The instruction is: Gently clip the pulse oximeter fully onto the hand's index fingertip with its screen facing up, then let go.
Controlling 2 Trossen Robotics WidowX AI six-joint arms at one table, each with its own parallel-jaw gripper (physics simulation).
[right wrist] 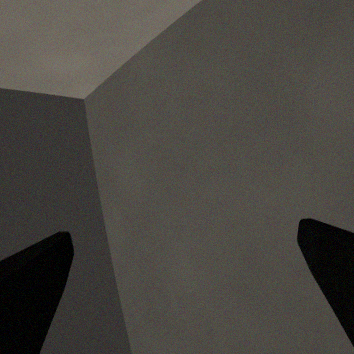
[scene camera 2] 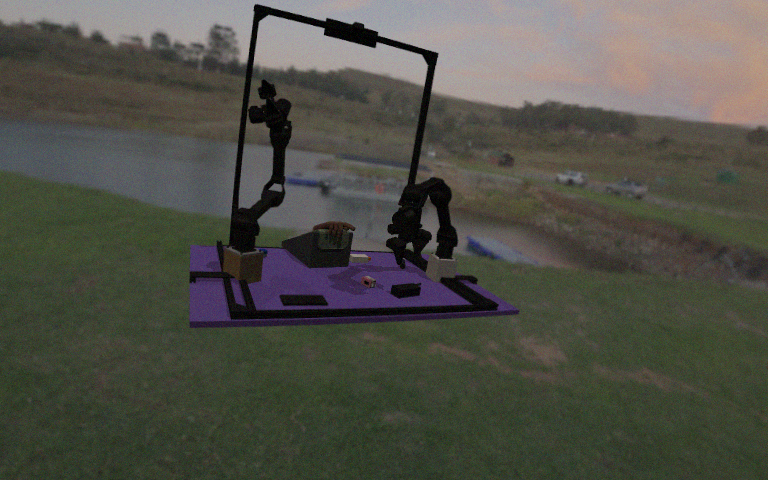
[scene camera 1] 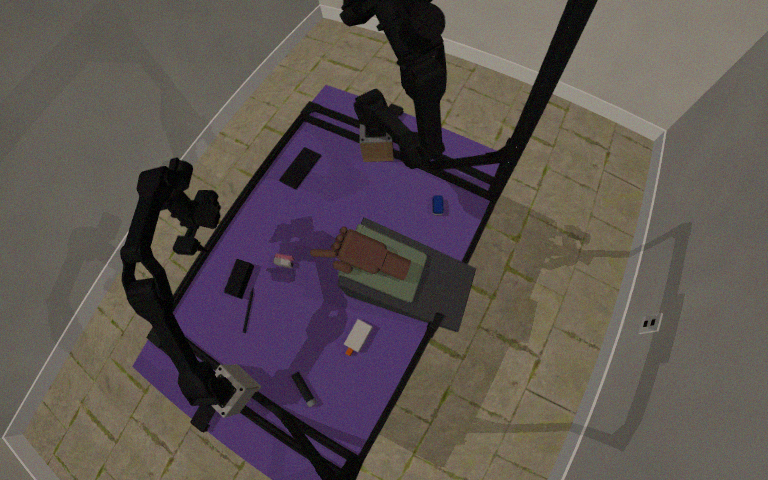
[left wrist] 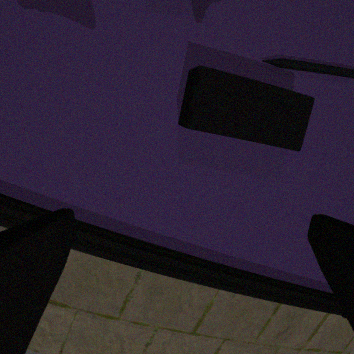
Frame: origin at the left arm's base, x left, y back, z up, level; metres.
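Seen in the pictures: left gripper, fingertip midpoint: [scene camera 2: 406, 261] [scene camera 1: 211, 237] [left wrist: 194, 223]; right gripper, fingertip midpoint: [right wrist: 186, 236] [scene camera 2: 265, 89]; left arm's base, link origin: [scene camera 2: 443, 256] [scene camera 1: 221, 391]; right arm's base, link origin: [scene camera 2: 244, 249] [scene camera 1: 375, 128].
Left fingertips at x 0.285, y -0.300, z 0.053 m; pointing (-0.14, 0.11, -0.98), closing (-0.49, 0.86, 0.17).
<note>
Pixels of each thing's top centre, then the offset from my left fingertips to it. "*": a spot on its surface instead.
- pulse oximeter, top centre: [scene camera 1: 282, 259] [scene camera 2: 369, 278] dx -0.154, dy -0.079, dz -0.126 m
- black box, top centre: [left wrist: 254, 111] [scene camera 1: 236, 277] [scene camera 2: 406, 286] dx -0.074, dy +0.051, dz -0.122 m
- dark pen, top centre: [left wrist: 326, 68] [scene camera 1: 247, 309] dx -0.158, dy +0.104, dz -0.149 m
- black slab, top centre: [scene camera 2: 303, 299] [scene camera 1: 299, 167] dx +0.027, dy -0.356, dz -0.150 m
- blue object, top centre: [scene camera 1: 438, 203] dx -0.433, dy -0.491, dz -0.125 m
- white box, top centre: [scene camera 1: 356, 338] [scene camera 2: 361, 255] dx -0.473, dy -0.029, dz -0.130 m
- dark marker, top centre: [scene camera 1: 302, 389] dx -0.440, dy +0.173, dz -0.130 m
- hand's block, surface spot: [scene camera 1: 449, 288] * dx -0.602, dy -0.286, dz -0.109 m
A small white and pink clip, seemingly the pulse oximeter [scene camera 1: 283, 260] [scene camera 2: 368, 281], is on the purple table, apart from the hand's extended index finger [scene camera 1: 322, 253]. Its screen is too small to make out. The brown hand [scene camera 1: 362, 250] [scene camera 2: 334, 226] lies on a green pad on a dark sloped block. My left gripper [scene camera 1: 195, 246] [left wrist: 194, 223] is open and empty above the table's edge, near the black box. My right gripper [scene camera 2: 265, 89] [right wrist: 186, 236] is open and empty, raised high above its base and far from the oximeter; its wrist view shows walls.
A black box [scene camera 1: 239, 278] [scene camera 2: 405, 290] [left wrist: 247, 107] and a dark pen [scene camera 1: 248, 310] lie near the oximeter. A black slab [scene camera 1: 300, 168] [scene camera 2: 303, 300], a blue object [scene camera 1: 437, 204], a white box [scene camera 1: 358, 335] with an orange tip and a dark marker [scene camera 1: 302, 387] lie around the hand's block [scene camera 1: 449, 288].
</note>
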